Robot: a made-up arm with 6 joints. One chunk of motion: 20 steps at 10 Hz.
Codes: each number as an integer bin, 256 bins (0 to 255) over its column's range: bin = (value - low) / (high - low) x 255, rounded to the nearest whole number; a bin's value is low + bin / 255 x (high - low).
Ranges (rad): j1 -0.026..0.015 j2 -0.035..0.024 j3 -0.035..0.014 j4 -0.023..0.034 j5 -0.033..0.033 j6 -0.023..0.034
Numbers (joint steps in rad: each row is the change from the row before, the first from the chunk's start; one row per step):
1: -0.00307 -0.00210 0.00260 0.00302 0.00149 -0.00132
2: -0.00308 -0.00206 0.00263 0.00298 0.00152 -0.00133
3: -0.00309 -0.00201 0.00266 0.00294 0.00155 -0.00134
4: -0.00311 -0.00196 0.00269 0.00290 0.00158 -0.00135
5: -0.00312 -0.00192 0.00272 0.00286 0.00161 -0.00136
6: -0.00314 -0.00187 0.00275 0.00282 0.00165 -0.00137
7: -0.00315 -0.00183 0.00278 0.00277 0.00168 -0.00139
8: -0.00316 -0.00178 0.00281 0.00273 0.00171 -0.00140
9: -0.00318 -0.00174 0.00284 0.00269 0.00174 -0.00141
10: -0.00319 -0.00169 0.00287 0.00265 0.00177 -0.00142
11: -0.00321 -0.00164 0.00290 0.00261 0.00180 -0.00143
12: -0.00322 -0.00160 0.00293 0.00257 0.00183 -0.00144
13: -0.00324 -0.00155 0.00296 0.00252 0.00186 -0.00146
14: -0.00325 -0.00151 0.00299 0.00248 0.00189 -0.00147
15: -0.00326 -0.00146 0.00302 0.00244 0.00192 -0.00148
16: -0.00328 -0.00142 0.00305 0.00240 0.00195 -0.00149
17: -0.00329 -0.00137 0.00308 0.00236 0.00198 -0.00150
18: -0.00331 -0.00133 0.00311 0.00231 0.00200 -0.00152
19: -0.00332 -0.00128 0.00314 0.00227 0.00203 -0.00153
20: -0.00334 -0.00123 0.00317 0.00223 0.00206 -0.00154
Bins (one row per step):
1: 143 142 196 116 133 97
2: 143 142 196 116 133 97
3: 142 143 196 116 133 97
4: 142 143 196 116 134 97
5: 142 143 196 116 134 97
6: 142 143 196 116 134 97
7: 142 143 197 115 134 97
8: 142 144 197 115 134 97
9: 142 144 197 115 134 97
10: 142 144 197 115 134 97
11: 142 144 197 115 134 96
12: 142 144 197 114 135 96
13: 142 145 198 114 135 96
14: 141 145 198 114 135 96
15: 141 145 198 114 135 96
16: 141 145 198 114 135 96
17: 141 145 198 113 135 96
18: 141 146 198 113 135 96
19: 141 146 198 113 135 96
20: 141 146 199 113 135 96

